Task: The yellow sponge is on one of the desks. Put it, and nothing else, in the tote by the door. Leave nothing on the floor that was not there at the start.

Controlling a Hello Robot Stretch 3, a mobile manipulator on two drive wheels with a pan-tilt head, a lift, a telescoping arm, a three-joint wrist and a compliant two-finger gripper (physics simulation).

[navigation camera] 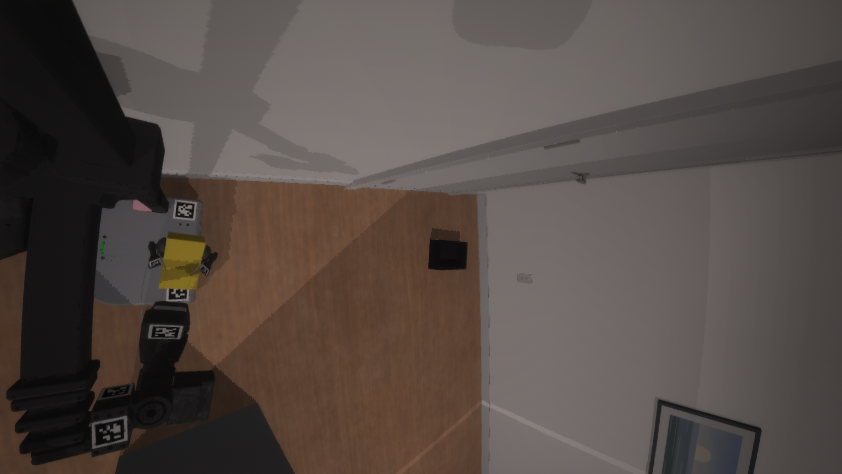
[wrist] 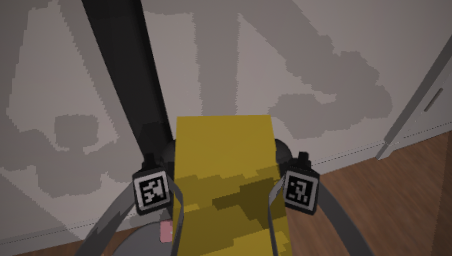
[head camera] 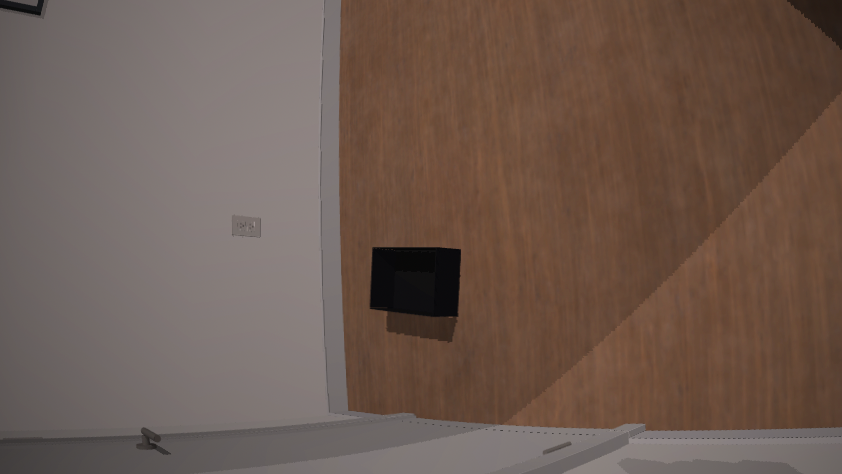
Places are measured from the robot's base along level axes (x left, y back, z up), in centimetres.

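Where they show: gripper, fingertip midpoint: (navigation camera: 186,242) (wrist: 225,158).
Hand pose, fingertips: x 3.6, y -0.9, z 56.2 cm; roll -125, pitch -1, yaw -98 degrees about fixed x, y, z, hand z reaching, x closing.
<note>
Each offset is from my fingertips to the centre of the thing. "spot": to the spot under its first point.
The yellow sponge @(dz +0.5, dx -3.6, dy +0.4 cm) (navigation camera: 183,259) (wrist: 225,150) is held between the two fingers of my gripper (navigation camera: 181,259) (wrist: 225,158), which is shut on it. In the navigation camera view the gripper and sponge are over my grey base at the left. The black tote @(dz -51.2, dx -0.4, dy -144.9 cm) (head camera: 414,282) (navigation camera: 447,254) stands on the floor near the wall corner beside the door, apart from the gripper. Its inside is dark and no object can be made out in it. The lower end of the sponge is cut off in the wrist view.
The white door (head camera: 329,450) (navigation camera: 518,167) with a handle is beside the tote. A wall with an outlet (head camera: 246,226) (navigation camera: 524,277) rises behind the tote. A dark flat-topped piece @(spot: dz -42.5, dx -72.3, dy -7.9 cm) (navigation camera: 206,444) stands at the bottom left of the navigation camera view, close to my wrist. A framed picture (navigation camera: 701,450) hangs on the wall.
</note>
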